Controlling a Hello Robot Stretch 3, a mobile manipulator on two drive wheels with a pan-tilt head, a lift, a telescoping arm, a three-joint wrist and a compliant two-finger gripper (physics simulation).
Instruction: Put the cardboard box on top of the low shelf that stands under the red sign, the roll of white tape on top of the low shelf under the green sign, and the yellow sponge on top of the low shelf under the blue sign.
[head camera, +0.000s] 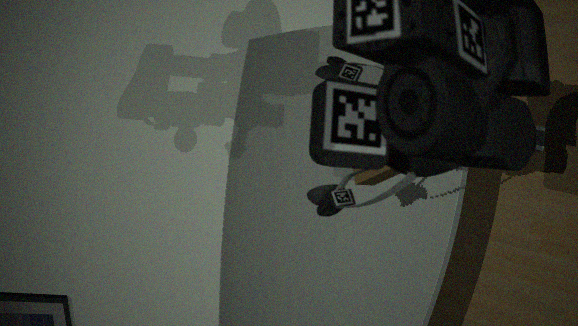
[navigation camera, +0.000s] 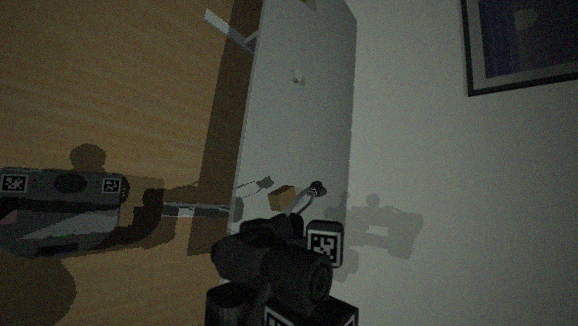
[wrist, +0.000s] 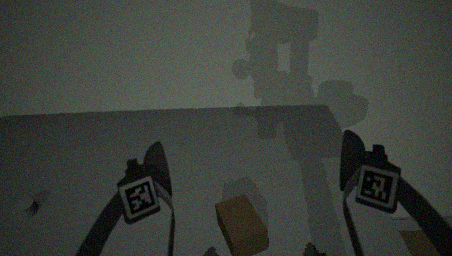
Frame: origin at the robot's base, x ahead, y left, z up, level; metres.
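Seen in the pictures: gripper, between the fingertips: (navigation camera: 319, 218) (wrist: 251, 156); robot's base, origin of its link: (navigation camera: 68, 182).
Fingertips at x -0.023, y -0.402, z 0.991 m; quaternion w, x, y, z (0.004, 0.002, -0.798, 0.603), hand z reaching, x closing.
Offsets run from my fingertips to a thing's top centre. "*": to the spot under its first point. Level surfaces: height alone.
The cardboard box @[dx +0.021, dy -0.141, dz -0.221 m] (head camera: 372, 176) (navigation camera: 281, 198) (wrist: 241, 225) stands on the grey-white table @[dz -0.271 m] (head camera: 300, 270) (navigation camera: 300, 125) (wrist: 90, 160), partly hidden behind my wrist in the head view. My gripper (head camera: 326, 135) (wrist: 251, 156) is open and empty, its fingers wide apart above the table. In the wrist view the box shows low between the two fingers, beyond them. A small whitish thing, probably the tape roll @[dx +0.513, dy -0.196, dz -0.247 m] (navigation camera: 296, 77), lies farther along the table; a small blurred thing also shows at the wrist view's left. A yellow bit, probably the sponge @[* dx +0.888, dy -0.227, dz -0.266 m] (navigation camera: 303, 1), shows at the navigation view's top edge. Shelves and signs do not show.
A pale wall (head camera: 125, 200) (navigation camera: 425, 150) (wrist: 125, 50) runs along the table's far side, with a dark-framed picture (head camera: 35, 297) (navigation camera: 466, 50) on it. Wooden floor @[dz -0.991 m] (head camera: 540, 250) (navigation camera: 125, 90) lies on the near side. My base (navigation camera: 60, 200) stands there.
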